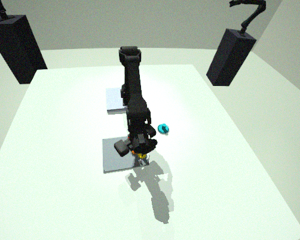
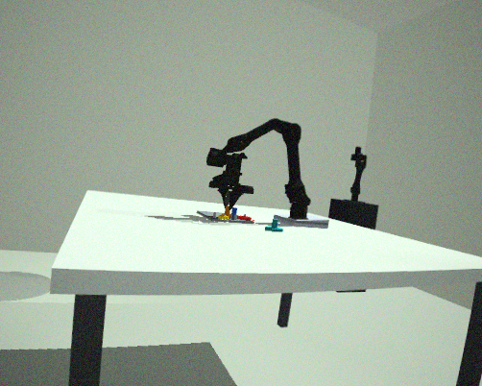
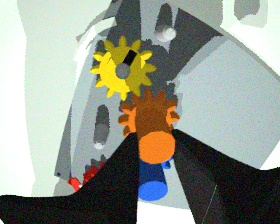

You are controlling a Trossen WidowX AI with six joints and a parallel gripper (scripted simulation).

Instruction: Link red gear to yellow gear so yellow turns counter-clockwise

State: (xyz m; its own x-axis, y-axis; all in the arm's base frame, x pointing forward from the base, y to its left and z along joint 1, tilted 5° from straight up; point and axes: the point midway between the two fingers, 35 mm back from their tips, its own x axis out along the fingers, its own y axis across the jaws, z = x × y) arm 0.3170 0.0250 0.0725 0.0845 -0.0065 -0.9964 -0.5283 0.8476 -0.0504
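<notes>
My gripper tip is 1 cm above the orange gear. From my gripper tip the other things lie so: blue gear (3 cm behind, 2 cm to the right, 2 cm below); red gear (7 cm behind, 1 cm to the right, 2 cm below); yellow gear (2 cm ahead, 3 cm to the left, 2 cm below).
</notes>
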